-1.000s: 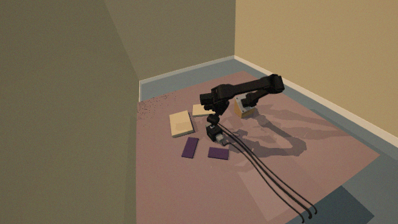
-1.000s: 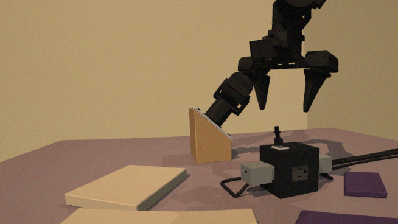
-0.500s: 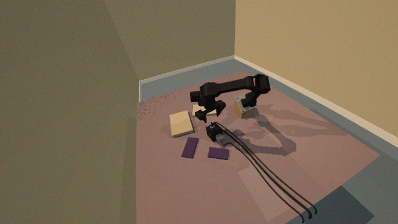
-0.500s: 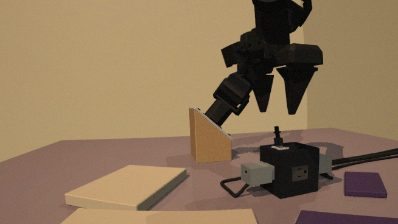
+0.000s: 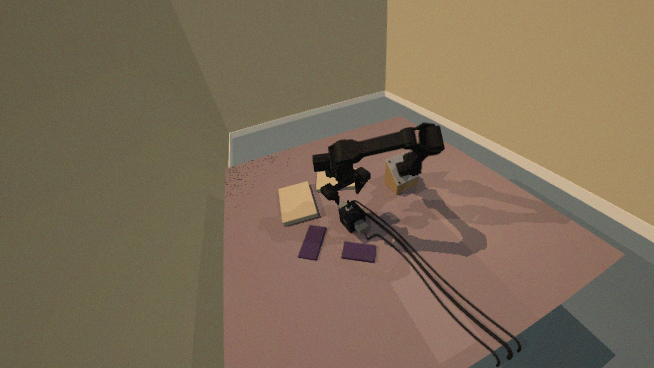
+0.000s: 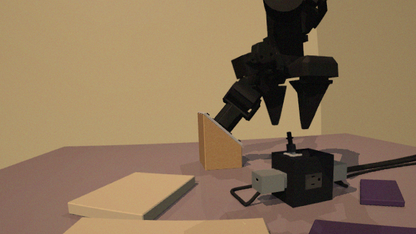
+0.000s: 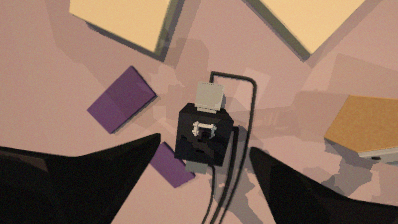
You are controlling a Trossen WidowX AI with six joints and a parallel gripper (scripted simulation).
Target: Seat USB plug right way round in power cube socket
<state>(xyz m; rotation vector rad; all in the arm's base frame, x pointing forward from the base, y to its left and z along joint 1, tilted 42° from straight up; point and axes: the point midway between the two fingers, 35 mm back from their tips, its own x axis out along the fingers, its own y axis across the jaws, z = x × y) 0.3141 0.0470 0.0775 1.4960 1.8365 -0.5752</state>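
Right now my gripper tip is 30 mm above the small USB plug. The rest, counted from my gripper tip: pale USB socket (10 mm to the left, 50 mm below).
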